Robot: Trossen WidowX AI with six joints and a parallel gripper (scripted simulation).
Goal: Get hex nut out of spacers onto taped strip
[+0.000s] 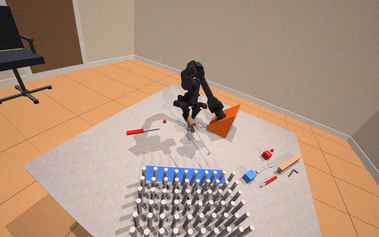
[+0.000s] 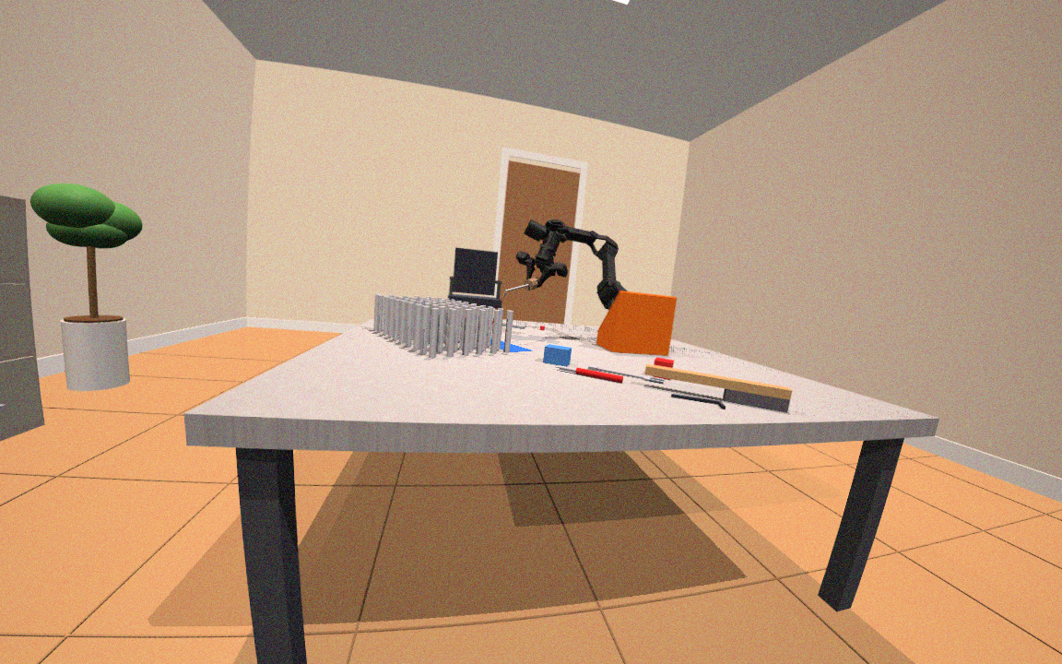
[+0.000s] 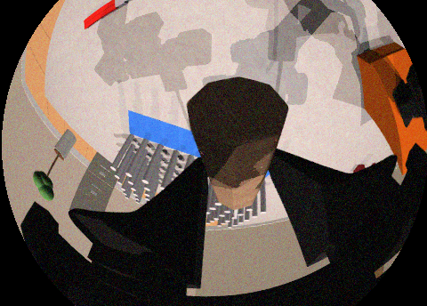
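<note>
My gripper tip is 190 mm short of the blue taped strip, 90 mm to the right of it and 180 mm above it. Also, from my gripper tip: blue cube (60 mm ahead, 400 mm to the left, 160 mm below); then red screwdriver (60 mm ahead, 500 mm to the left, 180 mm below); then hook tool (70 mm ahead, 80 mm to the left, 10 mm below).
</note>
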